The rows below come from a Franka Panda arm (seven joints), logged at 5 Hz.
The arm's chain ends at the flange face. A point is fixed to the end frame.
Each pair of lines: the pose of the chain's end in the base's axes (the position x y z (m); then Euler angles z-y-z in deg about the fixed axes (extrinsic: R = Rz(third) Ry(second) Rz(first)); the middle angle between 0 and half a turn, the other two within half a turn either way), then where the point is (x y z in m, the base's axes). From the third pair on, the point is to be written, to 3 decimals.
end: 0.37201 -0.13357 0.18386 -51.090 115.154 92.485
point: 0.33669 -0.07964 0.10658
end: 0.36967 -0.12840 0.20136 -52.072 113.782 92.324
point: 0.33523 -0.07273 0.12492
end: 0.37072 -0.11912 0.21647 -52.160 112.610 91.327
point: 0.337 -0.061 0.141
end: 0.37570 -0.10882 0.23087 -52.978 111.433 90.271
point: 0.344 -0.049 0.156
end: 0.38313 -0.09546 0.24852 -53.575 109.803 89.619
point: 0.353 -0.033 0.175
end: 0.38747 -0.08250 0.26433 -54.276 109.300 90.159
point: 0.357 -0.020 0.191
